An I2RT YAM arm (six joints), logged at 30 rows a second.
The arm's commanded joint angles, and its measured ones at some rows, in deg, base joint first. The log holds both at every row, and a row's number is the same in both.
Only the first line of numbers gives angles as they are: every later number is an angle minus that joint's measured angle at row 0.
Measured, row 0: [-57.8, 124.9, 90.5, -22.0, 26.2, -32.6]
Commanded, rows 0 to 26: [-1.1, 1.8, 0.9, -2.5, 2.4, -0.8]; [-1.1, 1.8, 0.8, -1.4, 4.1, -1.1]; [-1.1, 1.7, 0.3, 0.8, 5.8, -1.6]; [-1.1, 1.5, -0.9, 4.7, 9.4, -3.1]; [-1.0, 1.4, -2.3, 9.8, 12.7, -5.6]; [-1.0, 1.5, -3.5, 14.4, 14.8, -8.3]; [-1.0, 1.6, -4.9, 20.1, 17.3, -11.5]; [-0.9, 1.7, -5.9, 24.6, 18.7, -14.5]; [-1.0, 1.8, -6.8, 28.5, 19.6, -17.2]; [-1.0, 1.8, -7.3, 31.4, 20.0, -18.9]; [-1.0, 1.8, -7.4, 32.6, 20.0, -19.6]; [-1.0, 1.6, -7.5, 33.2, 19.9, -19.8]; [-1.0, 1.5, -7.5, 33.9, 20.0, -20.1]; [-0.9, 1.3, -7.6, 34.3, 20.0, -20.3]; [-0.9, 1.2, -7.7, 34.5, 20.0, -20.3]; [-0.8, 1.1, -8.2, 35.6, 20.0, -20.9]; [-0.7, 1.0, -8.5, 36.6, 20.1, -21.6]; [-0.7, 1.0, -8.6, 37.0, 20.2, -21.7]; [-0.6, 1.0, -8.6, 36.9, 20.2, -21.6]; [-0.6, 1.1, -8.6, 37.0, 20.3, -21.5]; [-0.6, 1.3, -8.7, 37.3, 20.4, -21.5]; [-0.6, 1.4, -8.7, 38.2, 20.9, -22.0]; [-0.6, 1.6, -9.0, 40.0, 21.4, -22.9]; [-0.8, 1.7, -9.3, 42.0, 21.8, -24.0]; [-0.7, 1.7, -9.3, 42.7, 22.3, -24.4]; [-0.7, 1.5, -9.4, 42.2, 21.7, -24.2]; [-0.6, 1.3, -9.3, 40.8, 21.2, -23.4]
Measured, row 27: [0.5, 2.1, -9.2, 34.6, 17.2, -22.2]
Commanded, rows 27 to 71: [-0.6, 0.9, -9.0, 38.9, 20.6, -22.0]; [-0.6, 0.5, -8.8, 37.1, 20.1, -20.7]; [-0.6, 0.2, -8.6, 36.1, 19.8, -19.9]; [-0.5, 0.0, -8.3, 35.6, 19.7, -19.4]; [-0.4, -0.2, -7.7, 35.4, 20.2, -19.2]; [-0.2, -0.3, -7.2, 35.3, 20.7, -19.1]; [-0.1, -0.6, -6.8, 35.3, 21.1, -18.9]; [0.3, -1.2, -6.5, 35.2, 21.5, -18.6]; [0.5, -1.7, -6.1, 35.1, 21.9, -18.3]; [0.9, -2.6, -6.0, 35.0, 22.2, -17.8]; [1.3, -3.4, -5.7, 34.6, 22.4, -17.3]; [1.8, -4.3, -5.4, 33.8, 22.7, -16.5]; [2.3, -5.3, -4.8, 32.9, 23.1, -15.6]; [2.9, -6.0, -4.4, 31.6, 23.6, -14.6]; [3.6, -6.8, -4.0, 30.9, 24.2, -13.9]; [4.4, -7.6, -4.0, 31.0, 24.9, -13.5]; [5.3, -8.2, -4.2, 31.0, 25.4, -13.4]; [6.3, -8.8, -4.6, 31.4, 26.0, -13.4]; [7.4, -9.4, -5.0, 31.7, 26.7, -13.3]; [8.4, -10.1, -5.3, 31.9, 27.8, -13.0]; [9.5, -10.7, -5.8, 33.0, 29.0, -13.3]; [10.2, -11.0, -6.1, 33.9, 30.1, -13.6]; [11.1, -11.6, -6.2, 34.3, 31.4, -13.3]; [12.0, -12.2, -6.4, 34.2, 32.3, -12.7]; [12.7, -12.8, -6.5, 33.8, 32.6, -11.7]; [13.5, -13.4, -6.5, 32.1, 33.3, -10.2]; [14.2, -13.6, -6.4, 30.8, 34.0, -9.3]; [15.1, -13.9, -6.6, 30.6, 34.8, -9.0]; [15.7, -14.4, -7.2, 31.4, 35.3, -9.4]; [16.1, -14.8, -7.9, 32.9, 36.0, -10.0]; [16.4, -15.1, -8.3, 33.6, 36.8, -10.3]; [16.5, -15.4, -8.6, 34.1, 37.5, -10.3]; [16.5, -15.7, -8.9, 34.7, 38.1, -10.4]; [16.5, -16.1, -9.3, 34.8, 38.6, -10.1]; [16.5, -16.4, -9.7, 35.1, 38.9, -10.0]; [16.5, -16.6, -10.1, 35.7, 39.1, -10.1]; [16.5, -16.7, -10.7, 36.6, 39.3, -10.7]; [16.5, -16.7, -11.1, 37.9, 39.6, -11.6]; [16.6, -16.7, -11.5, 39.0, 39.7, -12.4]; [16.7, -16.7, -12.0, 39.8, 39.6, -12.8]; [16.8, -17.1, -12.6, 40.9, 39.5, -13.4]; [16.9, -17.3, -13.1, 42.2, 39.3, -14.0]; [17.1, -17.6, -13.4, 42.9, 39.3, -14.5]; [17.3, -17.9, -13.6, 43.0, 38.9, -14.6]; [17.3, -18.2, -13.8, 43.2, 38.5, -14.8]
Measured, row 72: [17.0, -13.5, -13.2, 38.1, 36.6, -13.3]
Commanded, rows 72 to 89: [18.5, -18.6, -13.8, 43.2, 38.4, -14.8]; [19.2, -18.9, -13.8, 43.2, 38.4, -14.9]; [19.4, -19.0, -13.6, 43.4, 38.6, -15.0]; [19.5, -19.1, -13.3, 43.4, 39.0, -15.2]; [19.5, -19.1, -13.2, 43.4, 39.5, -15.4]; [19.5, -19.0, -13.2, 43.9, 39.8, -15.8]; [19.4, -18.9, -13.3, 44.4, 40.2, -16.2]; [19.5, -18.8, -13.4, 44.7, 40.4, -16.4]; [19.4, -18.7, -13.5, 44.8, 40.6, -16.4]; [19.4, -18.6, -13.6, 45.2, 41.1, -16.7]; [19.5, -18.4, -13.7, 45.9, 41.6, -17.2]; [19.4, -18.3, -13.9, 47.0, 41.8, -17.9]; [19.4, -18.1, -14.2, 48.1, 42.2, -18.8]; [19.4, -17.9, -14.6, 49.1, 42.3, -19.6]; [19.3, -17.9, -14.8, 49.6, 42.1, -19.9]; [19.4, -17.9, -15.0, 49.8, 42.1, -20.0]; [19.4, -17.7, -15.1, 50.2, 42.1, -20.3]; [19.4, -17.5, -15.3, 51.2, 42.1, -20.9]
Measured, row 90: [19.6, -15.6, -14.4, 45.6, 40.1, -18.8]
